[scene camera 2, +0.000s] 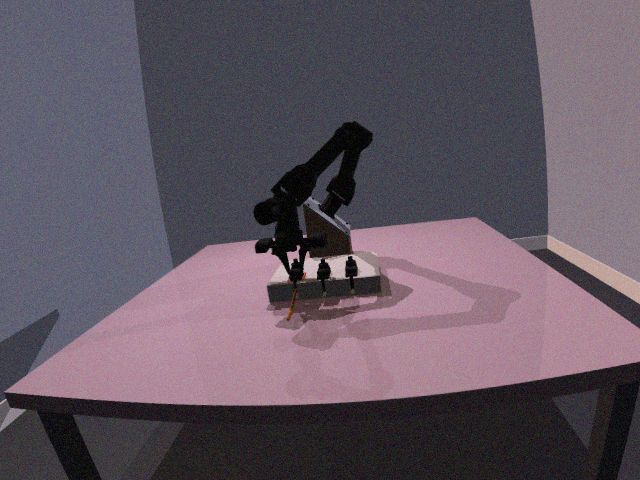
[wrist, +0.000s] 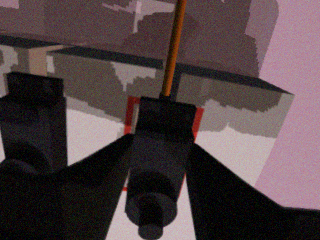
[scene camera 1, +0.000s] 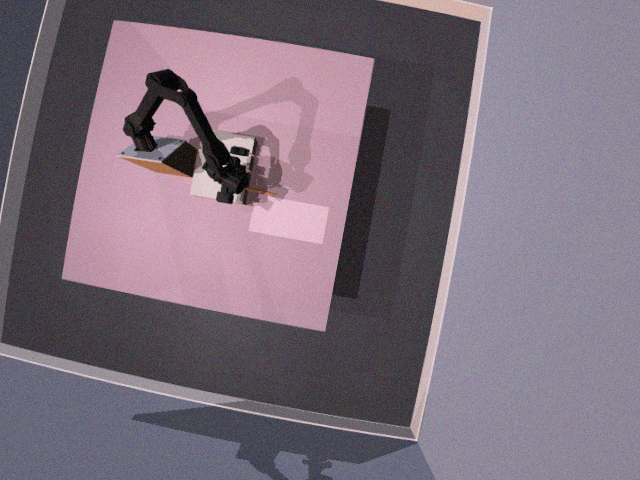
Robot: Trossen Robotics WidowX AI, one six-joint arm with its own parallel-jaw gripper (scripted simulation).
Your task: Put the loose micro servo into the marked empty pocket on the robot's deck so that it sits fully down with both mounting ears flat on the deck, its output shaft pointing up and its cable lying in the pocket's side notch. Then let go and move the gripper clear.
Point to a white deck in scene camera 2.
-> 369, 259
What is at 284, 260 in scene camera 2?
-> My gripper.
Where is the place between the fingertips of my gripper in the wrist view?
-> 160, 145
